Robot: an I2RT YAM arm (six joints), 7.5 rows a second.
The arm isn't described. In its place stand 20 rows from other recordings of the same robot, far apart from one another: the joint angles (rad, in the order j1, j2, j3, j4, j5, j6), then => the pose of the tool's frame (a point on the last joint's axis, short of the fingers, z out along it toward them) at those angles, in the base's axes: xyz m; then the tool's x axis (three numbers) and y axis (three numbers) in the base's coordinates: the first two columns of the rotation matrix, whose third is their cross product.
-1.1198, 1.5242, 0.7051, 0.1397, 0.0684, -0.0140 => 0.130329, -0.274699, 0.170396, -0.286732, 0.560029, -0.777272, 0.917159, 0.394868, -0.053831
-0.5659, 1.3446, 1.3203, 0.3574, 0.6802, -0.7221 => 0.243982, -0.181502, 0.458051, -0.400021, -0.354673, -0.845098, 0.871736, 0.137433, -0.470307
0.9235, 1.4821, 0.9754, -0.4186, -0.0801, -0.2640 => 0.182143, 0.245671, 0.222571, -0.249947, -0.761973, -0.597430, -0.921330, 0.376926, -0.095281
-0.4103, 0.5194, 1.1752, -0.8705, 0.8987, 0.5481 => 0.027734, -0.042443, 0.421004, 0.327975, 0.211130, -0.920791, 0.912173, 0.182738, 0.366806
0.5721, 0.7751, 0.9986, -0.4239, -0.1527, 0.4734 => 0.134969, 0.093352, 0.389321, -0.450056, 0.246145, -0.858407, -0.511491, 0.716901, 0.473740
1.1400, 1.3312, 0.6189, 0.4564, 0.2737, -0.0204 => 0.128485, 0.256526, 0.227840, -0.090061, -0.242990, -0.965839, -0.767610, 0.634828, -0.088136
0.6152, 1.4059, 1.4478, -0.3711, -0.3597, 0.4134 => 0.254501, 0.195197, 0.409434, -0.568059, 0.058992, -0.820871, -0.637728, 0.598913, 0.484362
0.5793, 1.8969, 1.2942, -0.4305, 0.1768, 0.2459 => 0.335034, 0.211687, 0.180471, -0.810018, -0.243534, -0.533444, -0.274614, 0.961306, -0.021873
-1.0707, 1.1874, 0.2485, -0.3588, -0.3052, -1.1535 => 0.078193, -0.120790, 0.092130, -0.916771, -0.140645, -0.373831, -0.098646, 0.986687, -0.129300
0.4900, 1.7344, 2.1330, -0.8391, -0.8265, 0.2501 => 0.300246, 0.189826, 0.482527, -0.588722, -0.123986, -0.798770, -0.784586, 0.325422, 0.527755
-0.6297, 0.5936, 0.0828, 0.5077, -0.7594, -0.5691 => 0.130846, -0.065015, 0.193427, 0.067584, -0.532809, -0.843532, -0.110299, 0.836293, -0.537074
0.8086, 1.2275, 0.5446, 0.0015, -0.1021, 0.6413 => 0.165888, 0.179026, 0.185118, -0.811692, 0.011598, -0.583971, -0.360197, 0.777116, 0.516090
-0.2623, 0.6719, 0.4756, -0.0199, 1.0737, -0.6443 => 0.140848, -0.070215, 0.269381, -0.737935, -0.098449, -0.667653, 0.637340, 0.223657, -0.737411
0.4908, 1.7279, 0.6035, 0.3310, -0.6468, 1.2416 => 0.248326, 0.157035, 0.106170, -0.911939, 0.368884, 0.179701, 0.352734, 0.481021, 0.802619
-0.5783, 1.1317, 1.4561, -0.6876, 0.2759, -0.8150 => 0.180646, -0.129496, 0.448960, -0.741954, -0.351867, -0.570697, 0.290472, 0.598472, -0.746630
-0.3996, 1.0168, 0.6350, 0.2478, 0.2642, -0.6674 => 0.215834, -0.101243, 0.287932, -0.476673, -0.447256, -0.756799, 0.406047, 0.651538, -0.640799
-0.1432, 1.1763, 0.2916, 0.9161, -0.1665, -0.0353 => 0.227718, -0.026873, 0.209098, 0.031874, -0.039760, -0.998701, -0.022106, 0.998936, -0.040475
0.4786, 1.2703, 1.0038, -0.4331, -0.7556, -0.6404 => 0.228821, 0.146222, 0.294697, 0.020243, -0.479457, -0.877332, -0.983729, 0.147127, -0.103102
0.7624, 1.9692, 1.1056, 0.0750, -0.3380, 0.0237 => 0.283315, 0.286899, 0.133245, -0.532303, -0.477451, -0.699067, -0.808220, 0.532302, 0.251864
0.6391, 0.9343, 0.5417, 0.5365, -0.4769, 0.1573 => 0.164370, 0.142511, 0.302653, -0.026452, 0.153738, -0.987758, -0.901529, 0.423251, 0.090019
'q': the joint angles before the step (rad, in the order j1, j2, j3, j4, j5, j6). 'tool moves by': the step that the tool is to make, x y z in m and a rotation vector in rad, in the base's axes. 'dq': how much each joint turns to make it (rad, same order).
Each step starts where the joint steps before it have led.
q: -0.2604 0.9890 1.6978 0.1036 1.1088 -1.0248
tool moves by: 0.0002 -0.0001 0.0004 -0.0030 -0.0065 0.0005
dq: -0.0009 0.0013 -0.0004 0.0084 -0.0018 0.0004
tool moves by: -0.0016 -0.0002 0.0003 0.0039 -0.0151 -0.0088
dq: -0.0059 -0.0014 0.0002 0.0056 0.0076 0.0070
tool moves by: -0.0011 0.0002 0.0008 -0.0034 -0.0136 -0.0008
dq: -0.0012 -0.0005 0.0001 0.0124 0.0000 0.0012
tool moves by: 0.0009 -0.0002 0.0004 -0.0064 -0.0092 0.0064
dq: -0.0009 0.0024 -0.0003 0.0073 -0.0076 0.0067
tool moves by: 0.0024 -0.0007 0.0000 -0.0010 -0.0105 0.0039
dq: -0.0007 0.0058 -0.0005 0.0073 -0.0017 0.0105
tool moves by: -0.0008 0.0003 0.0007 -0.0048 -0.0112 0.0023
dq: 0.0004 -0.0005 -0.0003 0.0112 -0.0025 0.0007
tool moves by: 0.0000 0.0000 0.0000 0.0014 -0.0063 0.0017
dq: 0.0003 0.0002 0.0004 -0.0006 0.0013 0.0068
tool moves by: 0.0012 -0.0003 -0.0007 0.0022 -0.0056 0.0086
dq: -0.0002 0.0007 0.0000 -0.0123 -0.0031 0.0200
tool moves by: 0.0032 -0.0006 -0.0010 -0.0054 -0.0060 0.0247
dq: -0.0006 0.0030 0.0001 -0.0211 -0.0197 0.0352
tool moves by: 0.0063 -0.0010 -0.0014 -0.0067 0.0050 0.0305
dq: 0.0031 0.0088 -0.0002 -0.0201 -0.0246 0.0298
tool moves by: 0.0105 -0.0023 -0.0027 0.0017 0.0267 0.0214
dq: 0.0023 0.0177 -0.0001 -0.0247 -0.0175 0.0189
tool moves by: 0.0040 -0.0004 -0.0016 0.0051 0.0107 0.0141
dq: 0.0052 0.0053 0.0004 -0.0196 -0.0052 0.0149
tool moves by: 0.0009 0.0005 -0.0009 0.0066 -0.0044 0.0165
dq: 0.0060 -0.0005 0.0020 -0.0210 -0.0030 0.0245
